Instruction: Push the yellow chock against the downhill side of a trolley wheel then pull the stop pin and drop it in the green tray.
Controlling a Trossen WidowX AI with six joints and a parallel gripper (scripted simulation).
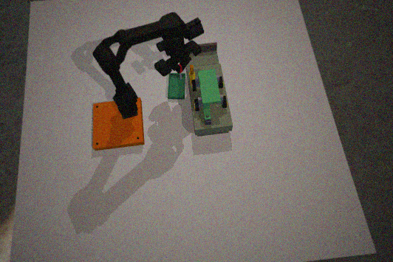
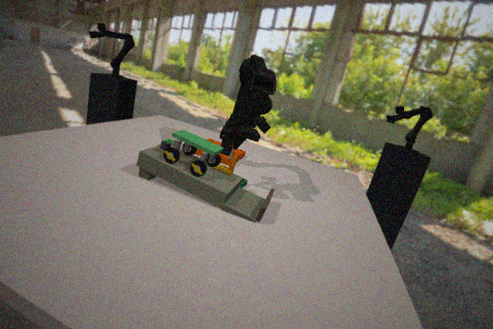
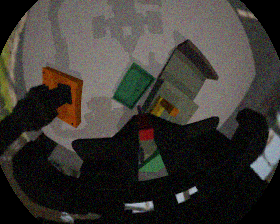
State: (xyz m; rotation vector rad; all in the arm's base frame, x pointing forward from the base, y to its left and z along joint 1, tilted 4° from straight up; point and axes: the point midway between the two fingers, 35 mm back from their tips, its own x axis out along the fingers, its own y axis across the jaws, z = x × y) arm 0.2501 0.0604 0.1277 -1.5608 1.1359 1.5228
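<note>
My gripper tip is now right at the red-headed stop pin. Round my gripper tip: yellow chock (5 cm below, 5 cm ahead, 1 cm to the right); then green trolley (11 cm to the right, 9 cm ahead, 2 cm below); then green tray (14 cm below, 2 cm behind).
</note>
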